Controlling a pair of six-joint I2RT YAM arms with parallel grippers.
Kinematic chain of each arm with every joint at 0, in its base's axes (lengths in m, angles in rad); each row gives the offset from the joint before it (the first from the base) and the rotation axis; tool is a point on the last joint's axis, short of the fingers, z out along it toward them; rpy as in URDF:
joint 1: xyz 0 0 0.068 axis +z
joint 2: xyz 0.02 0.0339 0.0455 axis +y
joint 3: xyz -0.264 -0.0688 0 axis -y
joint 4: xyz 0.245 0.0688 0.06 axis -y
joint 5: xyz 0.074 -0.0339 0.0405 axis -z
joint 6: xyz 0.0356 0 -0.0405 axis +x
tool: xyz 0 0 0 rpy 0 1.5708 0
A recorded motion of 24 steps. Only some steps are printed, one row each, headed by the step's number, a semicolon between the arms.
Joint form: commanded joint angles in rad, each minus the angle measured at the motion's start. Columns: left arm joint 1, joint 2, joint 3, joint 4, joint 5, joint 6; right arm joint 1, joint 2, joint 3, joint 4, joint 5, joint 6.
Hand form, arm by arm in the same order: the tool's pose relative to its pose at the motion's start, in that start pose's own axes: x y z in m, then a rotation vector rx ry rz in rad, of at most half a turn. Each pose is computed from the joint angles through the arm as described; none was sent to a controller.
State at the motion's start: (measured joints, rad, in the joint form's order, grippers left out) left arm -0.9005 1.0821 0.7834 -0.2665 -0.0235 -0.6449; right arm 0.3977 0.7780 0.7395 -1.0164 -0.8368 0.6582
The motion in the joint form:
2: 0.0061 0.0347 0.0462 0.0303 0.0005 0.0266; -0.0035 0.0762 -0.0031 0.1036 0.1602 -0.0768
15: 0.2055 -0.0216 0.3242 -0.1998 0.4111 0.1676; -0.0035 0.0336 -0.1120 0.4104 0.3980 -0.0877
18: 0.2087 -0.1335 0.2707 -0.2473 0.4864 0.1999; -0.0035 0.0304 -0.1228 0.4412 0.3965 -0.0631
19: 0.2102 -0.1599 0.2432 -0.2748 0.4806 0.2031; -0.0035 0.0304 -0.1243 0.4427 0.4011 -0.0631
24: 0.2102 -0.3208 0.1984 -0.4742 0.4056 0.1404; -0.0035 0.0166 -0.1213 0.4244 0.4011 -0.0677
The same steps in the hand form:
2: -0.0128 -0.0079 0.0032 0.0208 -0.0365 0.0225; -0.0220 -0.0037 0.0085 0.1204 -0.1102 -0.0911
15: -0.0823 -0.0187 -0.0621 0.2793 -0.0144 0.0972; -0.0393 -0.0139 0.0156 0.2009 -0.4063 -0.2427
18: -0.0652 -0.0150 -0.0866 0.3474 0.0067 0.1364; -0.0403 -0.0142 0.0164 0.1834 -0.4225 -0.2325
19: -0.0570 -0.0099 -0.0883 0.3287 0.0268 0.1299; -0.0405 -0.0146 0.0166 0.1868 -0.4255 -0.2320
24: -0.0270 0.0046 -0.1219 0.2234 0.0690 0.0409; -0.0378 -0.0140 0.0147 0.1886 -0.4242 -0.2356

